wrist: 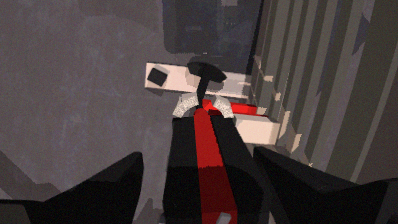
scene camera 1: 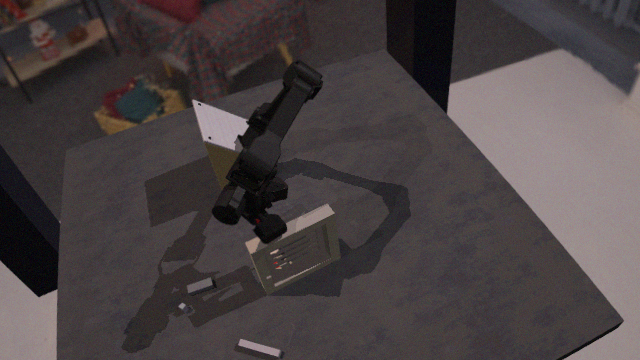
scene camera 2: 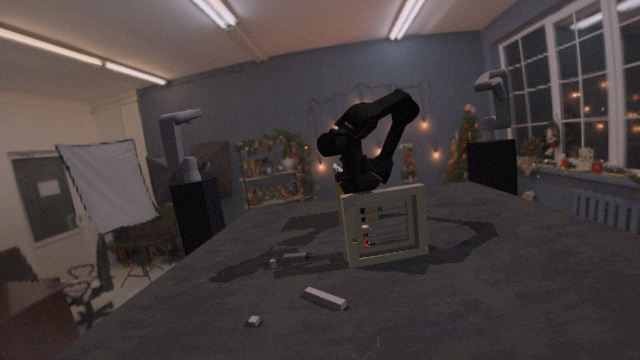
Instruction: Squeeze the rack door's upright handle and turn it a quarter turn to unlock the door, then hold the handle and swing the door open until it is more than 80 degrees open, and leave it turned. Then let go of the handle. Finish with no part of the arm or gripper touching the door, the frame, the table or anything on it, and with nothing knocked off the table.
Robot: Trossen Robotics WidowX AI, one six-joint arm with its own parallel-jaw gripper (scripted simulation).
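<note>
There's a beige rack point(scene camera 2: 349, 202) here, and you'd find it in the wrist view point(wrist: 239, 85) and in scene camera 1 point(scene camera 1: 324, 216) as well. As for the gripper point(scene camera 1: 261, 231), it's also visible in scene camera 2 point(scene camera 2: 358, 209) and in the wrist view point(wrist: 198, 157).
</note>
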